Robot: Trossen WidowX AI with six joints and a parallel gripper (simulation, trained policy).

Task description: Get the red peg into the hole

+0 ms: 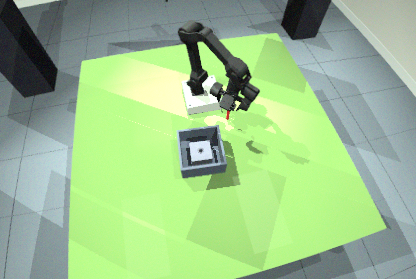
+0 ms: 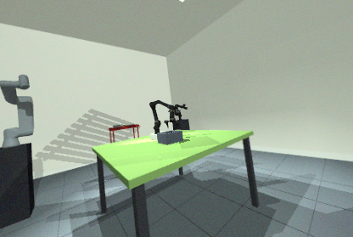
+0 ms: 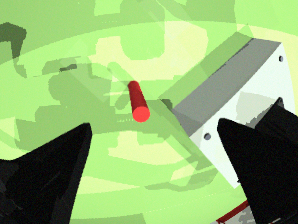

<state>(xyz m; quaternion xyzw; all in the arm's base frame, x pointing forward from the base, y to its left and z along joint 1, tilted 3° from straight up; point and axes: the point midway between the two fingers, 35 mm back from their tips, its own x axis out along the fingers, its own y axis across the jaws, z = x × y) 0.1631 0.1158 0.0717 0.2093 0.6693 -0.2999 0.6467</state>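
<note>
My gripper tip is now 60 mm above the red peg and 10 mm to the right of it. Round my gripper tip: grey box (170 mm to the right, 170 mm ahead, 80 mm below).
</note>
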